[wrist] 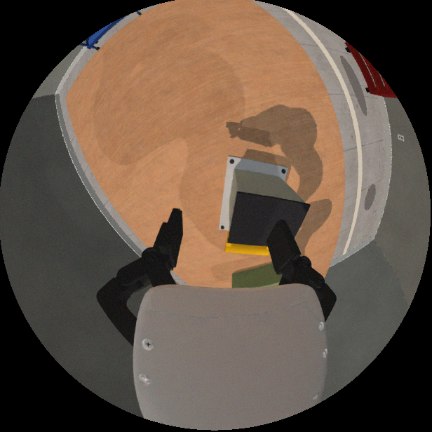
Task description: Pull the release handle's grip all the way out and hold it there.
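The release handle's yellow grip shows as a strip at the lower edge of a housing with a black top and grey-green sides. The housing stands on a light metal base plate with dark bolts at its corners. The black top hides much of the grip. My gripper is open and empty, its fingers wide apart. The right finger overlaps the housing's black top and the right end of the grip in the view; the left finger is over the wooden table. Whether the right finger touches anything, I cannot tell.
A green block lies below the grip in the view, partly hidden by my gripper's body. The wooden table top has a grey border. A red object is at the upper right, a blue one at the upper left.
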